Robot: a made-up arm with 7 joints.
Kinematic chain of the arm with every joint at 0, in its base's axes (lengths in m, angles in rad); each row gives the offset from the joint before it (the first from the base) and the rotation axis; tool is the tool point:
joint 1: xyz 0 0 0 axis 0 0.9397 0.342
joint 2: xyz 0 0 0 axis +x
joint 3: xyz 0 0 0 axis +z
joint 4: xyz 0.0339 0 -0.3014 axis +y
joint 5: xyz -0.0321 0 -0.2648 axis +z
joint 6: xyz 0 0 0 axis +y
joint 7: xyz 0 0 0 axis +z
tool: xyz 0 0 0
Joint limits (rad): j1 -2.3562..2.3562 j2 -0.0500..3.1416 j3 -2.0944..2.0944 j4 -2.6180..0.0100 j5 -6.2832..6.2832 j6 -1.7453..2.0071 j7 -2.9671..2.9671
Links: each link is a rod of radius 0.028 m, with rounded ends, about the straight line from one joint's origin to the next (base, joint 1, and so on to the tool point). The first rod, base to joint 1, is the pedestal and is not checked.
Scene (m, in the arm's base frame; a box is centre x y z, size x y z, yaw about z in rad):
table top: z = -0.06
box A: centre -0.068 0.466 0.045 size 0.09 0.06 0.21 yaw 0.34
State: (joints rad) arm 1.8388 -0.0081 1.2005 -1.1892 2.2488 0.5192 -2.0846
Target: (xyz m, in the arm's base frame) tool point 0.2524 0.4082 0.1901
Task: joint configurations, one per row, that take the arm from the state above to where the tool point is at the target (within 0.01 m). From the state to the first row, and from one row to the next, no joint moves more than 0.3 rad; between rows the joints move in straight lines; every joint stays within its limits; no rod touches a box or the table.
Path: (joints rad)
1: 1.8509 0.2697 1.3334 -1.4034 2.3014 0.4047 -2.0145
2: 1.8630 0.5475 1.4663 -1.6176 2.3540 0.2902 -1.9444
3: 1.8751 0.8253 1.5993 -1.8318 2.4065 0.1757 -1.8744
4: 1.7082 1.0784 1.5564 -2.0098 2.3574 0.1178 -1.8637
5: 1.5414 1.3316 1.5135 -2.1879 2.3082 0.0598 -1.8531
6: 1.3746 1.5847 1.4706 -2.3659 2.2591 0.0019 -1.8424
7: 1.3885 1.6511 1.4960 -2.1149 2.2570 0.1054 -1.8909
8: 1.4024 1.7174 1.5214 -1.8638 2.2550 0.2088 -1.9393
9: 1.4164 1.7838 1.5468 -1.6128 2.2529 0.3123 -1.9877
10: 1.4303 1.8501 1.5722 -1.3618 2.2509 0.4157 -2.0362
11: 1.4443 1.9165 1.5975 -1.1107 2.2488 0.5192 -2.0846

